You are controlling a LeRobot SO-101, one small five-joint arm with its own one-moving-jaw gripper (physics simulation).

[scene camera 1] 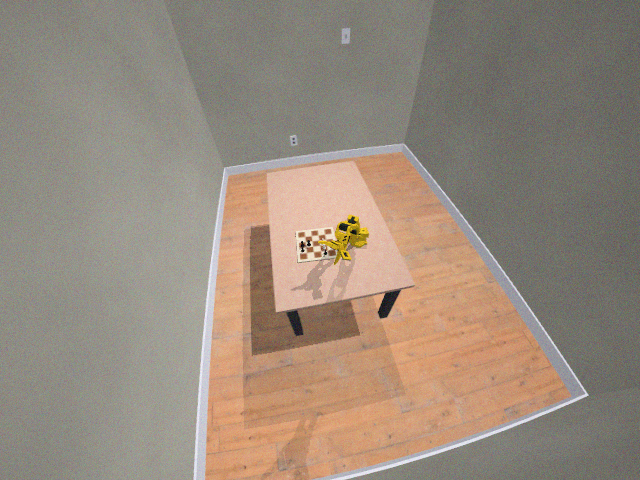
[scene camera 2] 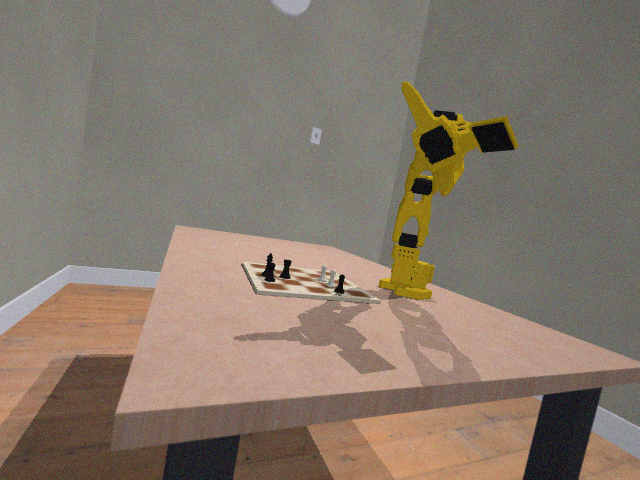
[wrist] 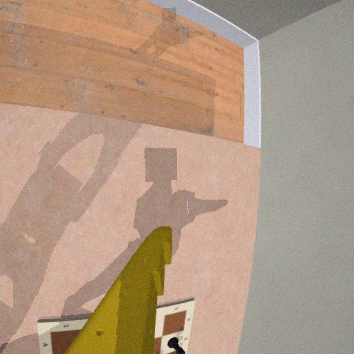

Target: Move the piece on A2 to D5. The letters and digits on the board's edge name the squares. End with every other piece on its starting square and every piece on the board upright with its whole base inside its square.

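Frame: origin at the arm's base, x ahead, y left, z up, level; centimetres.
Seen in the pictures: end effector, tool point: [scene camera 1: 334, 263] [scene camera 2: 443, 190] [wrist: 170, 240]; arm's base, origin of the base link: [scene camera 1: 354, 240] [scene camera 2: 396, 291].
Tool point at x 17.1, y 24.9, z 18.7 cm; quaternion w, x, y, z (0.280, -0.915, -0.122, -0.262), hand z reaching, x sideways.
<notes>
Offsets run from my tool point to a thing's top centre.
A small black piece {dy -19.0, dx +0.4, dz -15.0 cm} [scene camera 1: 325, 251] [scene camera 2: 339, 285] stands upright on A2, on the board's front row near the arm. D5, in the far column, shows no piece in the first scene view. The board {dy -26.8, dx +4.1, dz -18.1 cm} [scene camera 1: 297, 260] [scene camera 2: 310, 297] [wrist: 191, 307] lies flat beside the arm. My gripper [scene camera 1: 327, 252] [scene camera 2: 425, 138] is open and empty, high above the table. In the wrist view its notched fixed jaw [wrist: 137, 300] shows without the moving jaw and hides part of the board. The A2 piece does not show in the wrist view.
A black piece {dy -23.4, dx +12.0, dz -15.0 cm} [scene camera 2: 270, 272] [wrist: 175, 344] stands on B5, with a taller black piece {dy -26.9, dx +11.7, dz -13.8 cm} [scene camera 2: 269, 258] behind it and a black rook {dy -26.8, dx +8.2, dz -14.8 cm} [scene camera 1: 308, 242] [scene camera 2: 285, 269] beside them. Two white pieces {dy -26.8, dx +0.3, dz -15.0 cm} [scene camera 2: 323, 273] {dy -22.7, dx +0.3, dz -15.0 cm} [scene camera 2: 331, 279] stand close behind the A2 piece.
</notes>
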